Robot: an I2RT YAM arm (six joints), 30 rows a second.
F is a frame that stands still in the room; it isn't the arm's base.
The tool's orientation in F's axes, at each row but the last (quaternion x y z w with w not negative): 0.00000, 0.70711, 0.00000, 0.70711; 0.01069, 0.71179, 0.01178, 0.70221; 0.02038, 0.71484, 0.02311, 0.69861; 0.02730, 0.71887, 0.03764, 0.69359; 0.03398, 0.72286, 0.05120, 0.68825; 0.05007, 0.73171, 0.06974, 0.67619; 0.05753, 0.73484, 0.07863, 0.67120; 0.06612, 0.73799, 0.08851, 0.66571; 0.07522, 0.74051, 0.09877, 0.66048; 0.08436, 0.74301, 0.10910, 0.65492; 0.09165, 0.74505, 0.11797, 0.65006; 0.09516, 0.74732, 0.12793, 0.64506
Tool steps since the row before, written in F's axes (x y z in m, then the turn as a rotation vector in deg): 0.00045, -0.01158, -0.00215, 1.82, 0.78, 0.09; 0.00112, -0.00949, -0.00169, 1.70, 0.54, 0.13; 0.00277, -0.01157, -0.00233, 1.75, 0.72, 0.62; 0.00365, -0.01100, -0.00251, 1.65, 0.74, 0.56; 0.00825, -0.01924, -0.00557, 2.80, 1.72, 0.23; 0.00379, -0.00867, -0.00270, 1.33, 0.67, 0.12; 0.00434, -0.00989, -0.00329, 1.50, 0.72, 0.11; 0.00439, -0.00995, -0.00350, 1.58, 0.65, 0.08; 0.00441, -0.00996, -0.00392, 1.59, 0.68, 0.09; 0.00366, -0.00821, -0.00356, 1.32, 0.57, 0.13; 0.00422, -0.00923, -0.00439, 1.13, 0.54, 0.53; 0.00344, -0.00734, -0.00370, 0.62, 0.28, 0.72
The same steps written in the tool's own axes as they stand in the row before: 0.00215, -0.01158, 0.00045, -0.09, 0.78, 1.82; 0.00137, -0.00954, 0.00113, -0.14, 0.54, 1.70; 0.00155, -0.01170, 0.00277, -0.61, 0.75, 1.74; 0.00136, -0.01123, 0.00356, -0.55, 0.77, 1.64; 0.00281, -0.01994, 0.00798, -0.16, 1.68, 2.83; 0.00089, -0.00908, 0.00368, -0.11, 0.65, 1.34; 0.00093, -0.01043, 0.00423, -0.11, 0.70, 1.51; 0.00079, -0.01056, 0.00428, -0.10, 0.62, 1.59; 0.00085, -0.01070, 0.00434, -0.11, 0.65, 1.60; 0.00073, -0.00893, 0.00363, -0.14, 0.56, 1.32; 0.00090, -0.01018, 0.00421, -0.50, 0.65, 1.08; 0.00071, -0.00821, 0.00340, -0.68, 0.48, 0.53
